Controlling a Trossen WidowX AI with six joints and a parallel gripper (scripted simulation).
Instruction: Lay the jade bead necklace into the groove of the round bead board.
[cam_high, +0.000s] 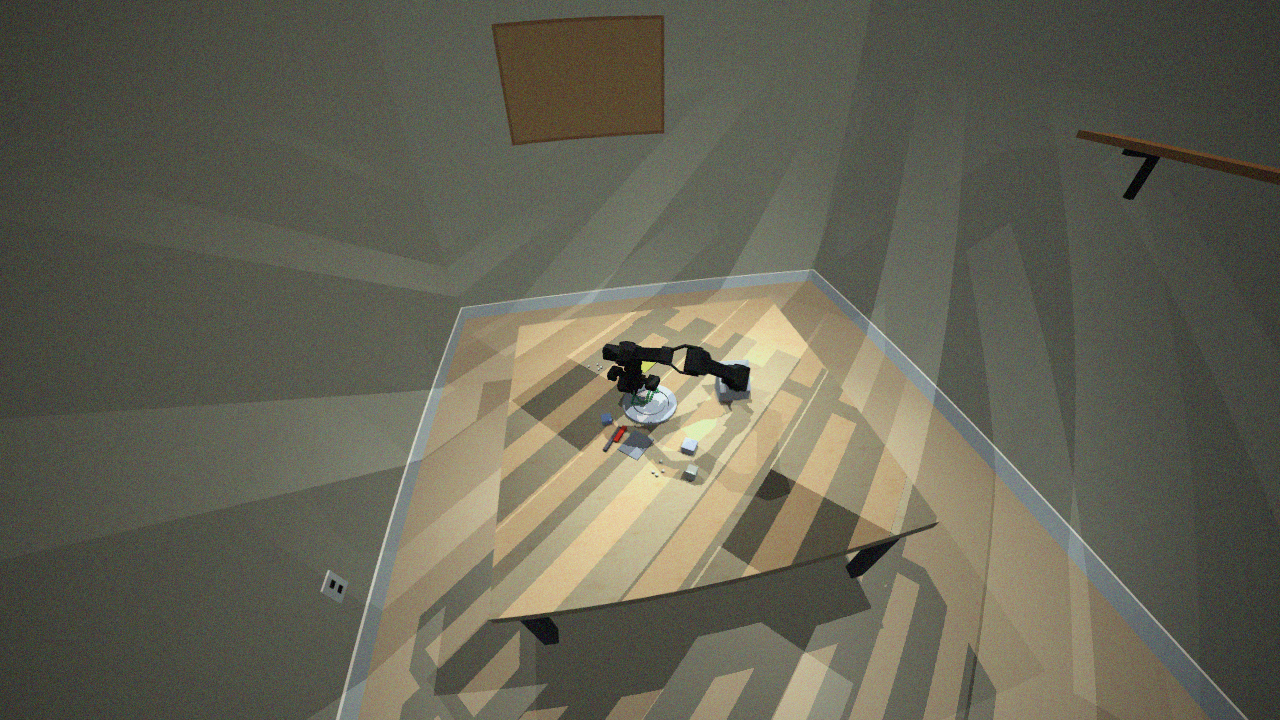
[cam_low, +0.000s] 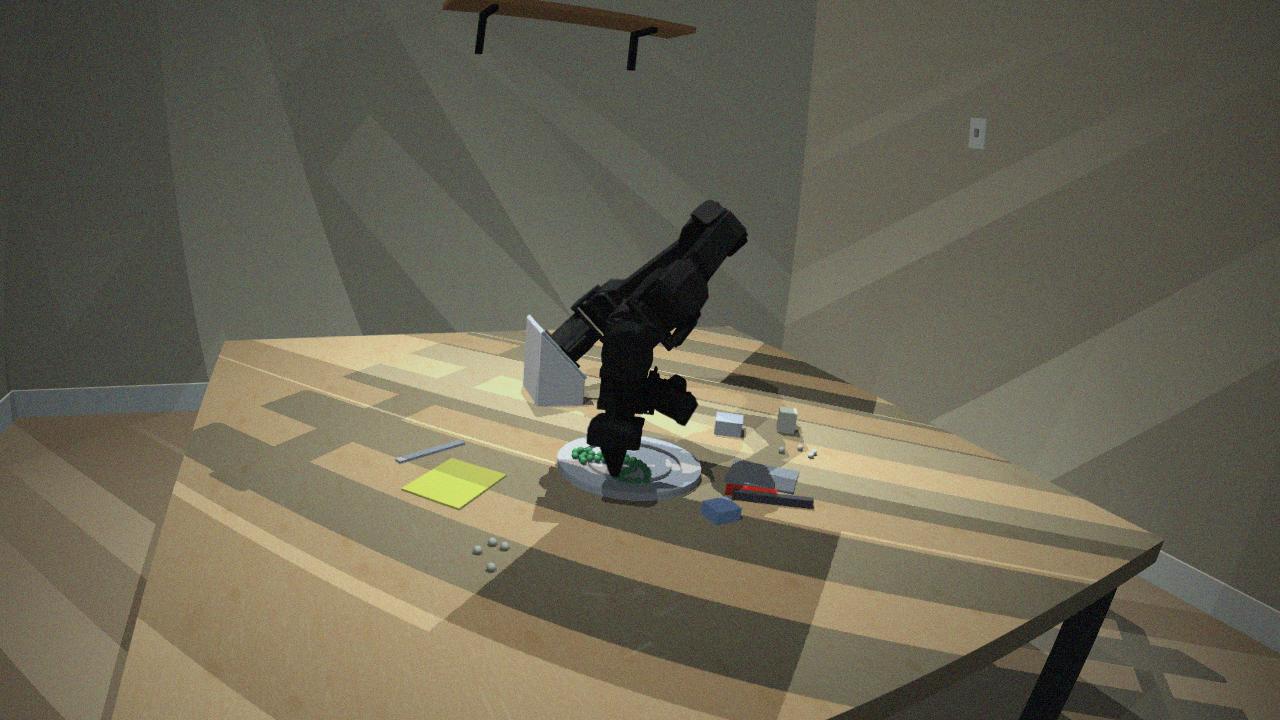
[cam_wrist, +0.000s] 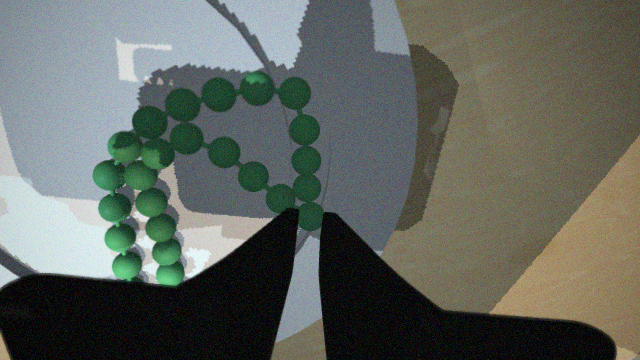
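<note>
The round grey bead board lies 5 cm to the left of my gripper tip, 5 cm behind it and 1 cm below it. Also, from my gripper tip: yellow sheet 20 cm to the right, 7 cm behind, 2 cm below; blue block 12 cm ahead, 8 cm to the left, 1 cm below; red and black pen 17 cm to the left, 11 cm ahead, 1 cm below.
</note>
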